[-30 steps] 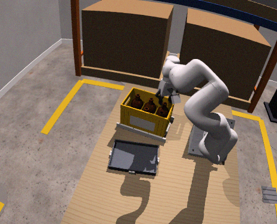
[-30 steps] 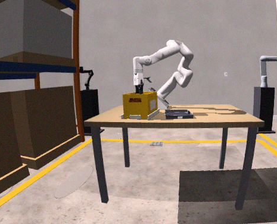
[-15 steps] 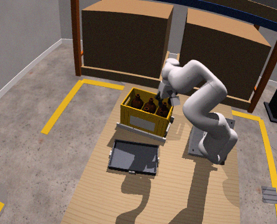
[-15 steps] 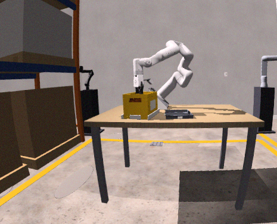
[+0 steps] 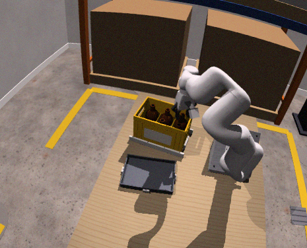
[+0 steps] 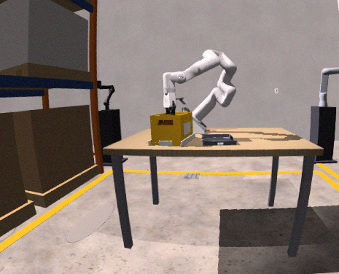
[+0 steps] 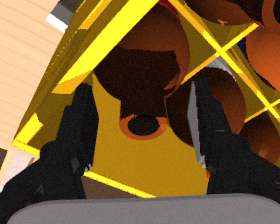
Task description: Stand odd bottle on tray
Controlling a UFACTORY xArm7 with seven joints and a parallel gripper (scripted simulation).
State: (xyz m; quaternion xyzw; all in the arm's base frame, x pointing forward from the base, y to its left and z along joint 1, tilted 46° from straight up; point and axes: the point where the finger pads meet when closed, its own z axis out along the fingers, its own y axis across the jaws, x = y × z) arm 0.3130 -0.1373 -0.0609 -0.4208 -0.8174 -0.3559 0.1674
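Right now my hand is 90 mm short of the yellow crate, 30 mm to the right of it and 70 mm above it. The rest, counted from my hand: dark grey tray: 100 mm ahead, 310 mm to the left, 150 mm below.
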